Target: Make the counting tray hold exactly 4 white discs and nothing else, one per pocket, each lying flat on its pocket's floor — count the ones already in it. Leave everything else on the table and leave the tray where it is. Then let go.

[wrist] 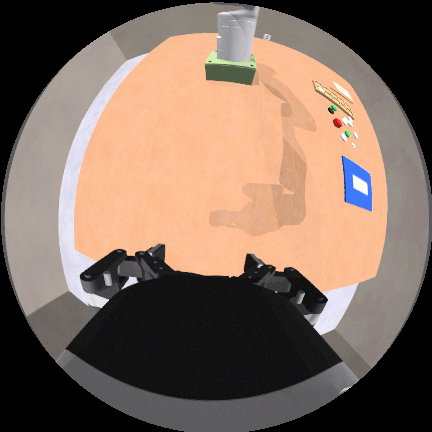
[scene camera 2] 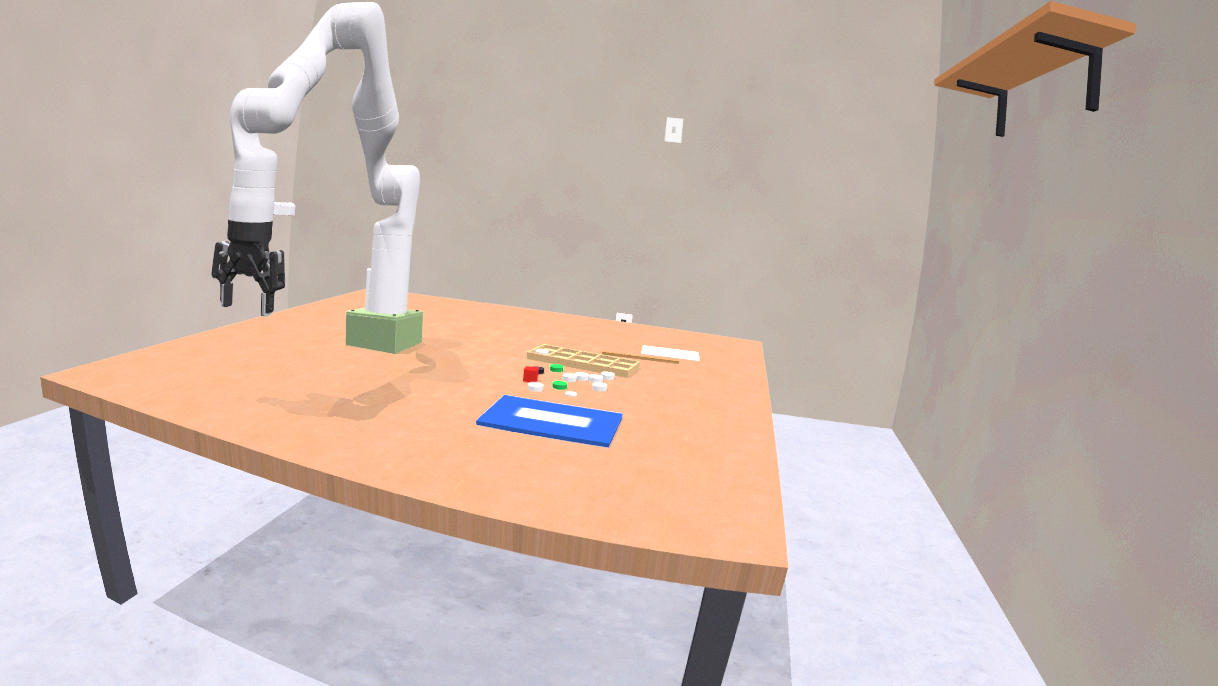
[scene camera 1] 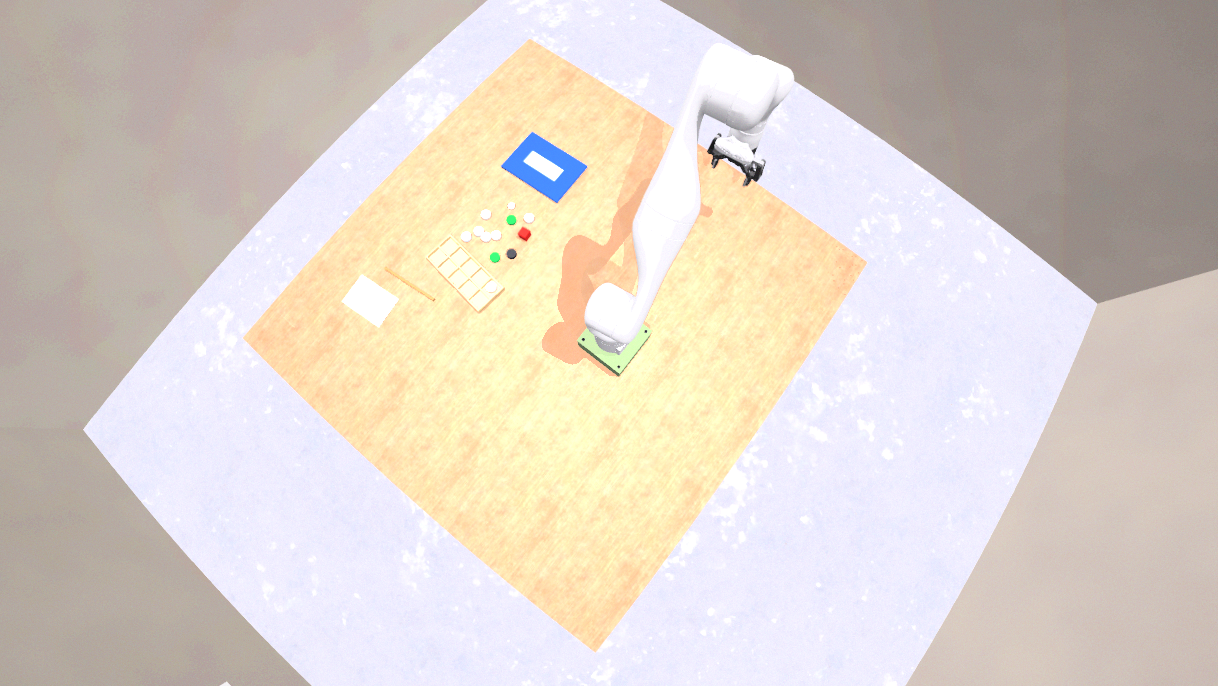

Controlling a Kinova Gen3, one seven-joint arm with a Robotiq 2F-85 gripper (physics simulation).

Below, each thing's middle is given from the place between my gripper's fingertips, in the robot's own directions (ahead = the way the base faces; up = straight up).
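The wooden counting tray [scene camera 1: 455,263] is there in the scene, and counted from my hand it lies 420 mm ahead, 620 mm to the left and 150 mm below.
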